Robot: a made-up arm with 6 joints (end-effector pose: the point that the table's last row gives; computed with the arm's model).
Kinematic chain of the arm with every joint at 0, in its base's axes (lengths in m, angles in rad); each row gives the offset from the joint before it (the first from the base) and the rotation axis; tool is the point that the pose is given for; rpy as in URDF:
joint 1: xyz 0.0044 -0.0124 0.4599 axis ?
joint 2: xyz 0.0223 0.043 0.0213 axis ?
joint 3: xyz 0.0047 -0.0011 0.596 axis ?
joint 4: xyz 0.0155 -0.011 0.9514 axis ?
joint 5: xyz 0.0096 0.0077 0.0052 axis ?
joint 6: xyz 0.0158 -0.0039 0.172 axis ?
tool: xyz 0.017 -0.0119 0.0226 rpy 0 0 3.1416
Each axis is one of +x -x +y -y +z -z.
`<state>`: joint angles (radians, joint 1 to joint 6).
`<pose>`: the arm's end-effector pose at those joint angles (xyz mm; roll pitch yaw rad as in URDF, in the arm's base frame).
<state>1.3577 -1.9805 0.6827 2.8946 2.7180 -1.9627</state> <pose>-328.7 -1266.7 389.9 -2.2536 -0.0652 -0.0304</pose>
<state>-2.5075 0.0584 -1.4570 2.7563 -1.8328 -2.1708</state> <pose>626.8 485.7 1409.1 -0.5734 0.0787 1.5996</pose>
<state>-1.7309 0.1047 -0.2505 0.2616 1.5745 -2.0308</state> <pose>55.3 -184.8 2052.7 1.4150 0.4928 0.0299</pose>
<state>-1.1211 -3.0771 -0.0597 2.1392 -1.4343 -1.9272</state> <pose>-166.7 67.6 -1094.5 1.7138 0.3571 -1.6398</pose>
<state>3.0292 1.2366 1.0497 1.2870 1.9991 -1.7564</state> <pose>-1207.3 -83.6 39.5 -1.4231 -0.9944 -2.8750</pose>
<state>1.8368 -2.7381 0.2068 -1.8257 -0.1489 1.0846</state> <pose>227.4 -882.0 -996.7 -2.5831 0.3755 2.6410</pose>
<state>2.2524 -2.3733 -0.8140 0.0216 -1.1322 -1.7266</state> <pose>116.4 -176.1 -976.7 1.9680 0.1429 -2.4215</pose>
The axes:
joint 1: +z
joint 2: +y
joint 3: +y
joint 4: +z
joint 5: +y
joint 6: +z

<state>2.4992 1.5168 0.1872 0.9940 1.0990 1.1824</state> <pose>-1407.1 787.6 263.9 -2.4679 0.8048 1.2877</pose>
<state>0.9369 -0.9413 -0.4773 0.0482 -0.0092 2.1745</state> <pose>-982.3 -1259.2 1048.0 1.3916 -0.6441 -0.5251</pose>
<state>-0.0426 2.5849 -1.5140 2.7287 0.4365 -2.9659</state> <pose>1300.1 -12.4 578.9 0.3180 -0.6179 2.8537</pose>
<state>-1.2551 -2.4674 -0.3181 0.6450 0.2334 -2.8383</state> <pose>-178.0 769.7 -1038.9 -2.7542 -0.4147 0.8299</pose>
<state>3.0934 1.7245 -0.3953 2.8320 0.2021 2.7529</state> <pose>-1708.5 43.3 700.0 0.9592 -0.7503 -1.1055</pose>
